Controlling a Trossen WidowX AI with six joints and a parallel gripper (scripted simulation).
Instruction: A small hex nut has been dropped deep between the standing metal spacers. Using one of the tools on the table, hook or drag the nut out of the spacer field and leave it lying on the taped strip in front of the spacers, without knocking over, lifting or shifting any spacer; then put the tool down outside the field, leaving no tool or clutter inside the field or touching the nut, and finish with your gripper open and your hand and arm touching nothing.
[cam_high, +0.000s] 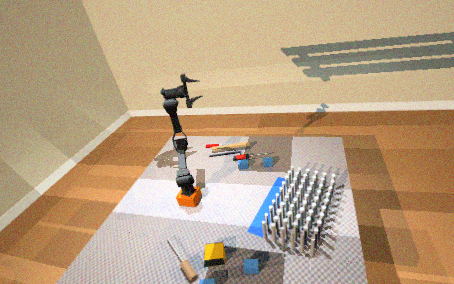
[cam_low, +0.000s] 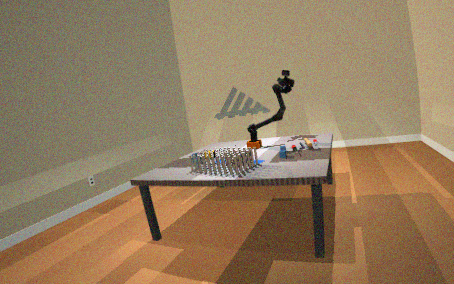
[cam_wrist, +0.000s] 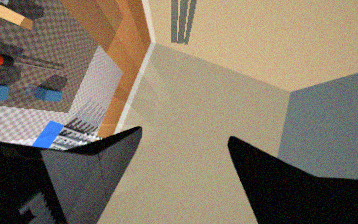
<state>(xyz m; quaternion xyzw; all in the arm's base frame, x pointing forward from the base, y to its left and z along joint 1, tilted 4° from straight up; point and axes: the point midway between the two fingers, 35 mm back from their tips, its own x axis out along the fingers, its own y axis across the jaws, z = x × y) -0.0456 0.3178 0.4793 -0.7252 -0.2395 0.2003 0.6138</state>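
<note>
My gripper tip is 320 mm short of the yellow block, 630 mm to the left of it and 490 mm above it. Round my gripper tip: blue taped strip 460 mm ahead, 270 mm to the right, 510 mm below; wooden-handled rod 150 mm ahead, 690 mm to the right, 500 mm below.
</note>
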